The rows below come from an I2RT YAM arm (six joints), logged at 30 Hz.
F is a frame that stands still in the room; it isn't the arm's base.
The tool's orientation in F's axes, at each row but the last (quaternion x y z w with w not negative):
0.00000, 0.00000, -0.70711, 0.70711
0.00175, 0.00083, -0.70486, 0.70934
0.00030, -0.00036, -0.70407, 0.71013
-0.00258, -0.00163, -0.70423, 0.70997
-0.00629, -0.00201, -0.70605, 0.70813
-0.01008, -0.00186, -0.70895, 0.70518
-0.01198, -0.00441, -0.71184, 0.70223
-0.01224, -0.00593, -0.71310, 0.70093
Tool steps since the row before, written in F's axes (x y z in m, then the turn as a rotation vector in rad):
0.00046, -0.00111, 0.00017, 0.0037, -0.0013, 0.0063
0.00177, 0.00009, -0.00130, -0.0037, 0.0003, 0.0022
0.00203, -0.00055, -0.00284, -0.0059, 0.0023, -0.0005
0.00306, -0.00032, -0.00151, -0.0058, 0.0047, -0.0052
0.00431, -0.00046, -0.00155, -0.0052, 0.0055, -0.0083
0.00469, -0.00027, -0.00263, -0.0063, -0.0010, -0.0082
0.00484, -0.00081, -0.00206, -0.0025, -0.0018, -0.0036
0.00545, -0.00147, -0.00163, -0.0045, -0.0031, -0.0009
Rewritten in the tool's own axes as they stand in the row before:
0.00111, 0.00046, 0.00017, 0.0013, 0.0037, 0.0063
-0.00007, 0.00177, -0.00130, -0.0003, -0.0037, 0.0022
0.00057, 0.00202, -0.00284, -0.0024, -0.0059, -0.0005
0.00034, 0.00306, -0.00151, -0.0048, -0.0058, -0.0052
0.00045, 0.00432, -0.00153, -0.0056, -0.0051, -0.0083
0.00020, 0.00472, -0.00258, 0.0009, -0.0062, -0.0083
0.00070, 0.00487, -0.00203, 0.0017, -0.0024, -0.0037
0.00133, 0.00549, -0.00162, 0.0032, -0.0044, -0.0010

